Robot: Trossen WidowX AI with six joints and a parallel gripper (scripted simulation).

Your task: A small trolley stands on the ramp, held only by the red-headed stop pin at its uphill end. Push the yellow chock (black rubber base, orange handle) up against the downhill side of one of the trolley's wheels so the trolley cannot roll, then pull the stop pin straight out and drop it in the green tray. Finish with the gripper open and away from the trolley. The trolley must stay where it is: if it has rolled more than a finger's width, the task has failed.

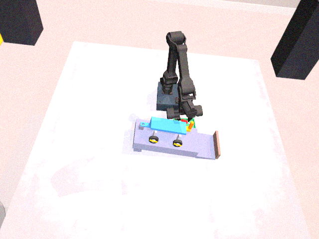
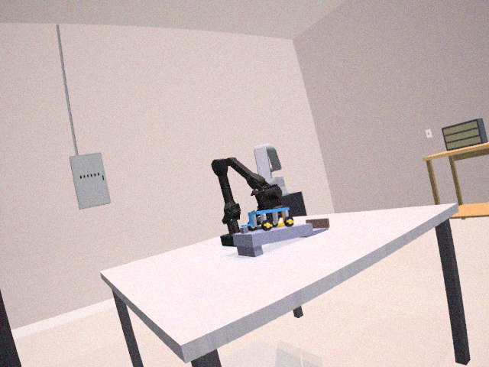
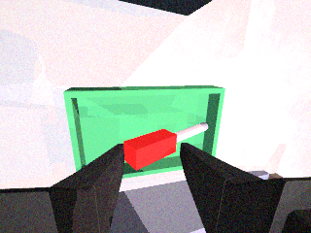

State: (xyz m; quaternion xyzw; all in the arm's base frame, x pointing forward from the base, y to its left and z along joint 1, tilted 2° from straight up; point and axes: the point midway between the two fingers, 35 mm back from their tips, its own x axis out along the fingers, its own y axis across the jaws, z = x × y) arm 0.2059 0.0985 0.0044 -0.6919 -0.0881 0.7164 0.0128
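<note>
The red-headed stop pin lies 2 cm to the left of my gripper tip and 1 cm below it. From my gripper tip the other things lie so: lilac ramp 13 cm ahead, 10 cm to the right, 1 cm above; then yellow chock 7 cm ahead, 5 cm above; then green tray 4 cm below.
</note>
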